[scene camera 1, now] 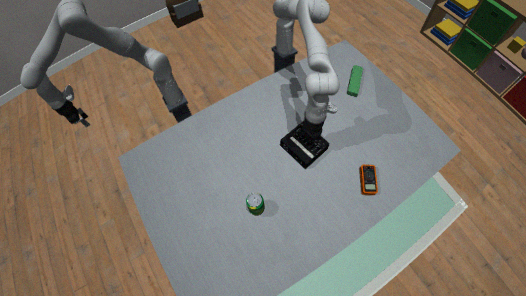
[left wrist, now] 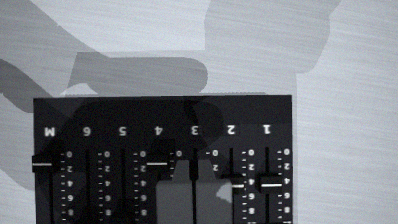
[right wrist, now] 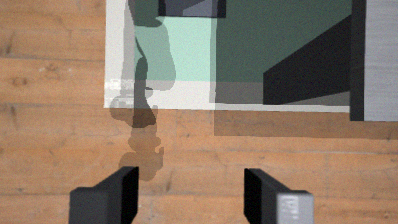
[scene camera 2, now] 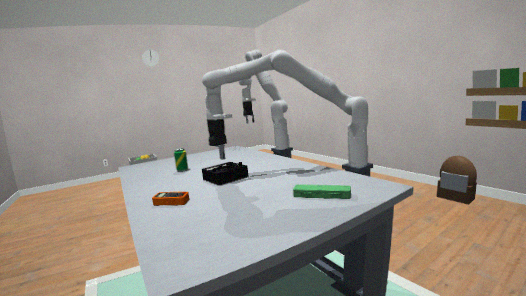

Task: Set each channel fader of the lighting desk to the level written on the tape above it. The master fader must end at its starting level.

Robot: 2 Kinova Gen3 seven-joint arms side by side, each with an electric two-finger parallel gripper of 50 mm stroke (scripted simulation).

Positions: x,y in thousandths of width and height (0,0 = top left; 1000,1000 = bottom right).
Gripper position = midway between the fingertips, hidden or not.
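Scene camera 2: green block (scene camera 2: 583,647). Left wrist view: my left gripper (left wrist: 489,815). Green block out of frame in the left wrist view. Right wrist view: my right gripper (right wrist: 481,850). Green block out of frame in the right wrist view.
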